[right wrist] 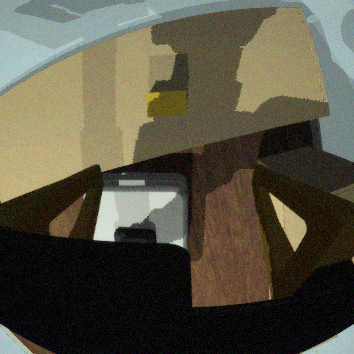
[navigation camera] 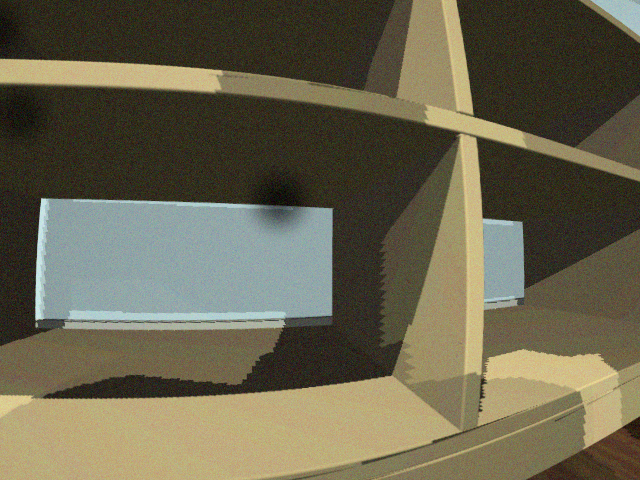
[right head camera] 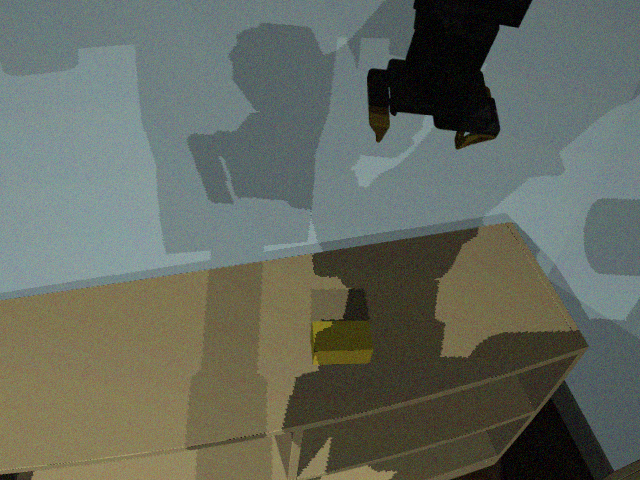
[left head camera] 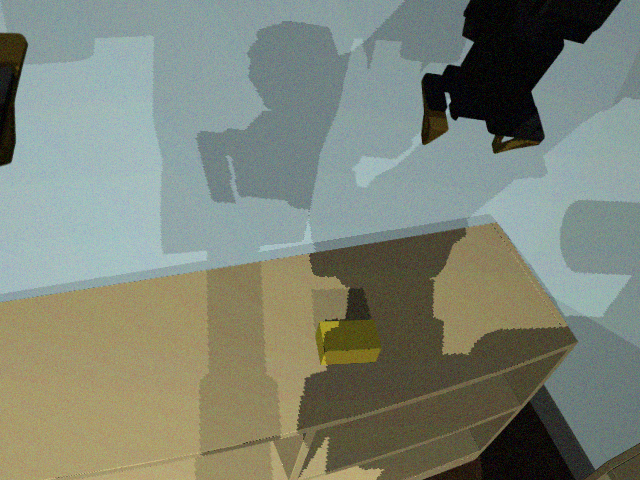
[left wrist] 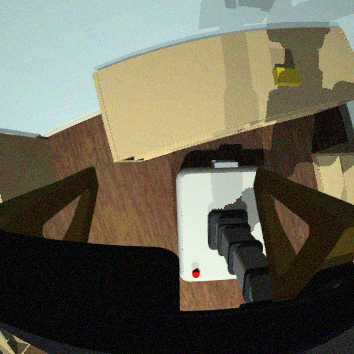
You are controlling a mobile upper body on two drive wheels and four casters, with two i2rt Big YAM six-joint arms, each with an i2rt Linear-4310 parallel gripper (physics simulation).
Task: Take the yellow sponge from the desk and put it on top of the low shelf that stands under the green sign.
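Places are measured from the left arm's base along level axes (x up, y back, z right), in millimetres.
Where they show: left gripper, fingertip midpoint: (left wrist: 175, 175); right gripper, fingertip midpoint: (right wrist: 177, 172) (right head camera: 417, 141) (left head camera: 459, 144).
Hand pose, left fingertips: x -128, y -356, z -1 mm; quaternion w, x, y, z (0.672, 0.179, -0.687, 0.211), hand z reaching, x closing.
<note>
After its pixels a point has its place.
The yellow sponge (left head camera: 350, 341) {x -755, y -664, z 414 mm} (right head camera: 342, 342) {x -755, y -663, z 415 mm} (left wrist: 287, 76) {x -755, y -671, z 408 mm} (right wrist: 168, 103) {x -755, y -677, z 422 mm} lies on top of a low, light wooden shelf unit (left head camera: 103, 361) {x -799, y -636, z -13 mm} (right head camera: 103, 361) {x -800, y -626, z -7 mm} (left wrist: 160, 95) {x -800, y -600, z -69 mm} (right wrist: 40, 125) {x -800, y -641, z 16 mm} (navigation camera: 473, 258) {x -1188, y -521, z 339 mm}, partly in shadow. No gripper touches it. My right gripper (left head camera: 462, 145) {x -301, y -627, z 446 mm} (right head camera: 418, 143) {x -301, y -627, z 446 mm} (right wrist: 177, 172) {x -301, y -627, z 446 mm} is open and empty, above and behind the sponge in the head camera pictures. My left gripper (left wrist: 175, 175) {x -128, y -356, z -1 mm} is open and empty, over the robot's base; part of one finger shows at the left edge of the left head camera view. The green sign does not show in these views.
My white base (left wrist: 197, 200) {x -1150, y -158, z 71 mm} (right wrist: 107, 212) {x -1150, y -187, z 97 mm} stands close to the shelf unit's open front on the wooden floor (left wrist: 130, 200) {x -1410, y -121, z -338 mm} (right wrist: 225, 240) {x -1410, y 140, z 744 mm}. A pale blue wall (left head camera: 77, 155) {x -514, y -835, z -54 mm} (right head camera: 77, 155) {x -507, y -837, z -45 mm} runs along the unit's back. A dark-topped piece of furniture (right wrist: 315, 165) {x -1069, y -442, z 1078 mm} stands at the right in the right wrist view.
</note>
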